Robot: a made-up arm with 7 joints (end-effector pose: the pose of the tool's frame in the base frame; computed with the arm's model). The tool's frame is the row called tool. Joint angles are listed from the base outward.
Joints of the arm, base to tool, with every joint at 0 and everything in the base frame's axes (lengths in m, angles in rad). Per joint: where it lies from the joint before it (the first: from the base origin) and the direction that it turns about. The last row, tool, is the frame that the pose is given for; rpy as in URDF.
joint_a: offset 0 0 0.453 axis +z
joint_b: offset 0 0 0 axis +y
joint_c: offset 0 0 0.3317 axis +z
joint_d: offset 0.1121 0 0 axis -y
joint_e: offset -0.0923 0 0.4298 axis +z
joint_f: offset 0 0 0 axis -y
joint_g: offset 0.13 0 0 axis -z
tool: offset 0 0 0 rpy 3.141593 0 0
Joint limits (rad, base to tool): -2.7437..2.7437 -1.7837..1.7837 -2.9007..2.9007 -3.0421..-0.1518 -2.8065..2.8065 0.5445..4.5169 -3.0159..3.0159
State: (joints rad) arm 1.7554 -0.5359 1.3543 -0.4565 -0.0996 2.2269 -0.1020
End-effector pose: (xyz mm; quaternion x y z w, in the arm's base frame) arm -109.6 -450.8 1231.6 0.2055 -0.5464 -0.2616 0.7686
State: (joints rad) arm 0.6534 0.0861 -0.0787 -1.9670 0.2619 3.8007 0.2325
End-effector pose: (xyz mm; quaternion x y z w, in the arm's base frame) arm 465.8 272.8 781.4 -0.6484 0.0147 -0.6895 0.3225
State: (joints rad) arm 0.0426 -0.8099 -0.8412 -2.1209 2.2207 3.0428 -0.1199
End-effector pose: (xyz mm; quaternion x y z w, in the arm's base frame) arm 112.7 -434.5 714.6 0.0458 0.6529 -0.3907 0.6473
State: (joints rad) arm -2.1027 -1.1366 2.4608 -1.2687 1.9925 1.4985 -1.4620
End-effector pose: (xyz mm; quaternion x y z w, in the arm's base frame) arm 704.3 443.4 260.9 -0.6184 -0.4825 -0.1103 0.6104
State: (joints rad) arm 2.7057 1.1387 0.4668 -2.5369 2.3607 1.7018 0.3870
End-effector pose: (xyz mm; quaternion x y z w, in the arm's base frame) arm -192.0 -144.9 11.6 0.7416 -0.1057 -0.4196 0.5127
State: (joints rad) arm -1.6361 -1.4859 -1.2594 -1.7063 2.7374 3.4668 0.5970
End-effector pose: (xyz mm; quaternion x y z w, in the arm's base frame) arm -467.8 279.8 579.8 0.5493 -0.3719 -0.4176 0.6209
